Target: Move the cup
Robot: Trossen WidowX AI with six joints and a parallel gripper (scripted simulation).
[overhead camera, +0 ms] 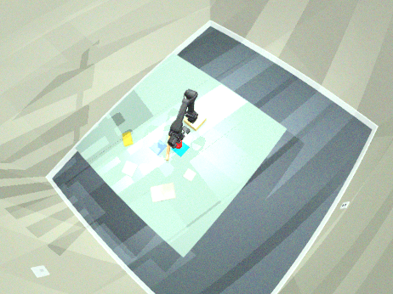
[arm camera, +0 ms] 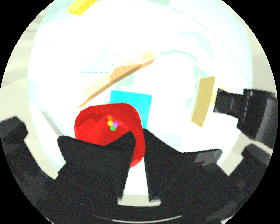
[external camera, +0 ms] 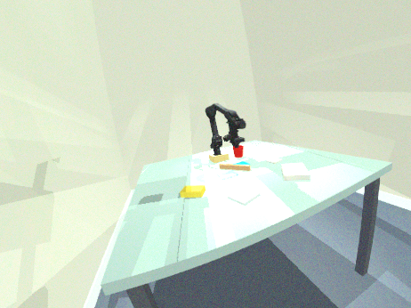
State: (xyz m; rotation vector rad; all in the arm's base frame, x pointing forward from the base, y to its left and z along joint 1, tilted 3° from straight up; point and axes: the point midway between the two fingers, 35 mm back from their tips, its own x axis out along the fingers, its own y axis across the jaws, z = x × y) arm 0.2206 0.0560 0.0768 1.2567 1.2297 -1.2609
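Now: the cyan pad 11 cm below my gripper tip and 3 cm ahead of it. Round my gripper tip: red cup: 3 cm ahead; wooden stick: 9 cm below, 8 cm ahead, 7 cm to the right; cream slab: 38 cm ahead, 12 cm to the left, 9 cm below.
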